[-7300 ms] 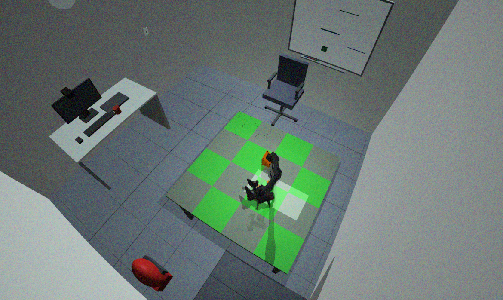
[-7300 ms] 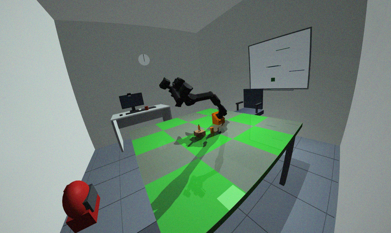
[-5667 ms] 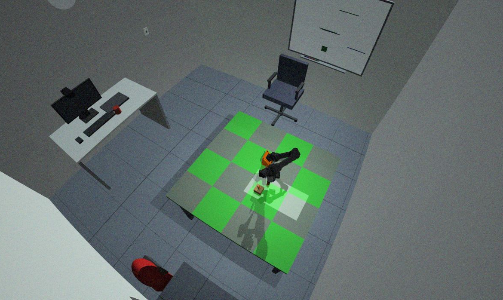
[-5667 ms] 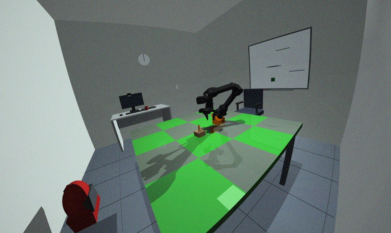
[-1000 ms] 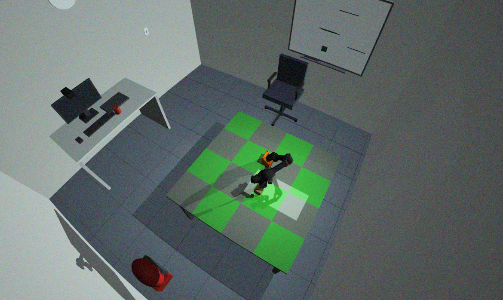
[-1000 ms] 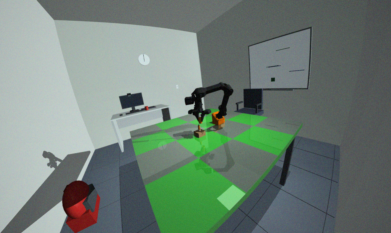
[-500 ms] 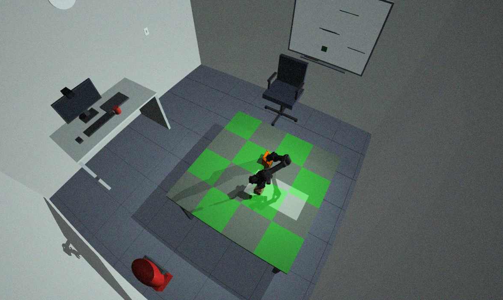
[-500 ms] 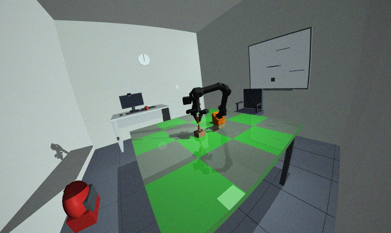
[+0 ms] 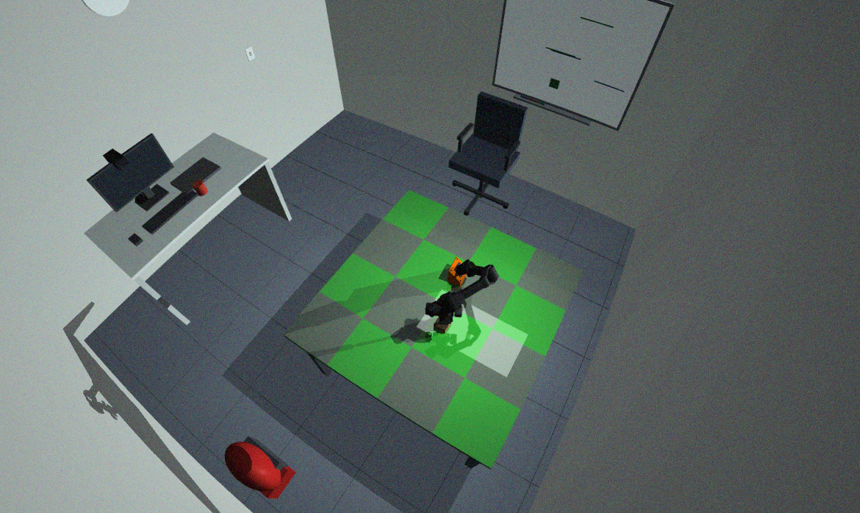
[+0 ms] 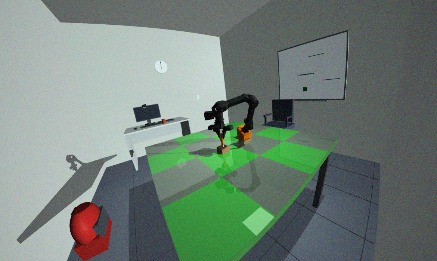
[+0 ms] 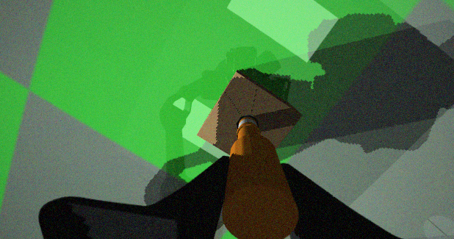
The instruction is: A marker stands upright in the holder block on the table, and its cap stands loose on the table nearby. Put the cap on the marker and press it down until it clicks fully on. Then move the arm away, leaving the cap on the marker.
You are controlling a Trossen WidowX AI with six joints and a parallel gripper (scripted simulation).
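Right now my gripper tip is 90 mm above the holder block. The rest, counted from my gripper tip: orange marker cap 10 mm above.
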